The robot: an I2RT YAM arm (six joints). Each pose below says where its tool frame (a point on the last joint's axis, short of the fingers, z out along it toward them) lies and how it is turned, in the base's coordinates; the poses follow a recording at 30 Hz.
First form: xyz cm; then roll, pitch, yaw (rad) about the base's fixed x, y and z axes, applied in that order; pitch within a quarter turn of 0, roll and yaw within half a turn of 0.
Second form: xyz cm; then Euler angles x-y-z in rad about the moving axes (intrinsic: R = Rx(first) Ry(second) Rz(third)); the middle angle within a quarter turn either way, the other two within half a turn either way. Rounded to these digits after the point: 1 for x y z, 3 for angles.
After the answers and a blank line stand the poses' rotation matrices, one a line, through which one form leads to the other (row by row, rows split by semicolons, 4 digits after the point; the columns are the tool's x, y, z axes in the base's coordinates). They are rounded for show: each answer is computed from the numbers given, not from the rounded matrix.
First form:
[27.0 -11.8 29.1 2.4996 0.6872 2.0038]
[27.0 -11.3 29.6 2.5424 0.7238 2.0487]
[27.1 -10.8 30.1 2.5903 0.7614 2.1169]
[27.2 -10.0 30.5 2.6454 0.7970 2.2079]
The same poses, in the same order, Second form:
[27.0 -11.8 29.1 2.815 0.858 -2.090]
[27.0 -11.3 29.6 2.791 0.852 -2.121]
[27.1 -10.8 30.1 2.784 0.852 -2.179]
[27.2 -10.0 30.5 2.794 0.858 -2.260]

-0.3244 0.5676 0.7567; 0.7017 0.6809 -0.2099; -0.6344 0.4629 -0.6191
-0.3446 0.5615 0.7523; 0.6653 0.7114 -0.2262; -0.6622 0.4226 -0.6188
-0.3760 0.5403 0.7528; 0.6186 0.7512 -0.2302; -0.6899 0.3792 -0.6166
-0.4157 0.5043 0.7569; 0.5618 0.7968 -0.2224; -0.7153 0.3327 -0.6146

